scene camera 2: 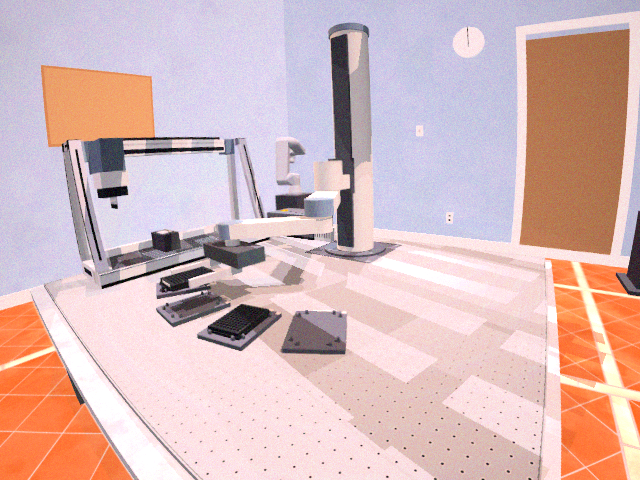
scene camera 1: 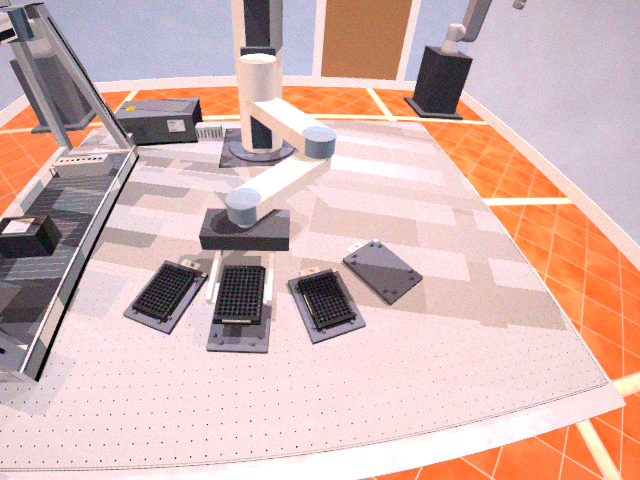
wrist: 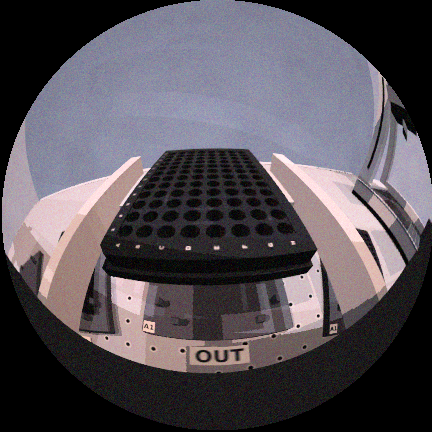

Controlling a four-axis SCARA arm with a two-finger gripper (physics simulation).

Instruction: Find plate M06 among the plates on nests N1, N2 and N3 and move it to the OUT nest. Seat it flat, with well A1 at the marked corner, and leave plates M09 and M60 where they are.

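Places are measured from the arm's base along level axes (x ahead, y right, z down), in metres.
Where they show: gripper, fingertip midpoint: (scene camera 2: 180,278) (scene camera 1: 238,302) (wrist: 205,162); arm's base, link origin: (scene camera 2: 355,251) (scene camera 1: 262,148).
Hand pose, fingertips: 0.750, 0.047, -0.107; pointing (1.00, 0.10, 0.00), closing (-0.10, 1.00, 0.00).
Things, the pixels of their top centre, and the offset from my fingertips, as dx, dy, dz. "spot": a spot on its surface instead.
- black 96-well plate, top centre: (wrist: 204,172) (scene camera 1: 240,290) (scene camera 2: 188,275) -0.024, -0.002, -0.002
- OUT nest, top centre: (wrist: 215,248) (scene camera 1: 241,311) (scene camera 2: 191,301) -0.024, +0.005, +0.072
- nest's A1 tag, surface spot: (wrist: 149,326) spot: -0.093, -0.057, +0.082
- second black plate, top centre: (scene camera 1: 326,297) (scene camera 2: 239,317) -0.040, -0.175, +0.068
- third plate, top centre: (wrist: 364,260) (scene camera 1: 164,289) -0.089, +0.175, +0.068
- bare nest, top centre: (scene camera 2: 317,323) (scene camera 1: 383,265) -0.121, -0.331, +0.072
- gantry machine, surface spot: (scene camera 1: 85,258) spot: -0.204, +0.403, +0.080
- dark box, surface spot: (scene camera 1: 31,240) (scene camera 2: 161,238) spot: -0.185, +0.485, -0.010
- grey box, surface spot: (scene camera 1: 160,121) spot: -0.786, +0.322, +0.000
My gripper (scene camera 1: 239,300) (wrist: 205,162) is shut on a black 96-well plate (scene camera 1: 240,289) (scene camera 2: 187,276) (wrist: 207,197), whose code is not readable. It holds the plate, looking level, above the OUT nest (scene camera 1: 237,341) (scene camera 2: 192,307) (wrist: 210,312), with a gap. In the wrist view, row letter A is at the plate's near left corner, and the nest's A1 tag (wrist: 149,326) is also near left. A second black plate (scene camera 1: 326,298) (scene camera 2: 240,319) sits on the nest to the right. A third plate (scene camera 1: 166,289) sits on the leftmost nest. Their codes are unreadable.
A bare nest (scene camera 1: 382,271) (scene camera 2: 317,330) lies at the far right of the row. A gantry machine (scene camera 1: 85,258) (scene camera 2: 155,266) stands on the left, holding a dark box (scene camera 1: 31,240) (scene camera 2: 165,240). A grey box (scene camera 1: 160,121) stands beside the arm's column (scene camera 1: 258,103) (scene camera 2: 361,129).
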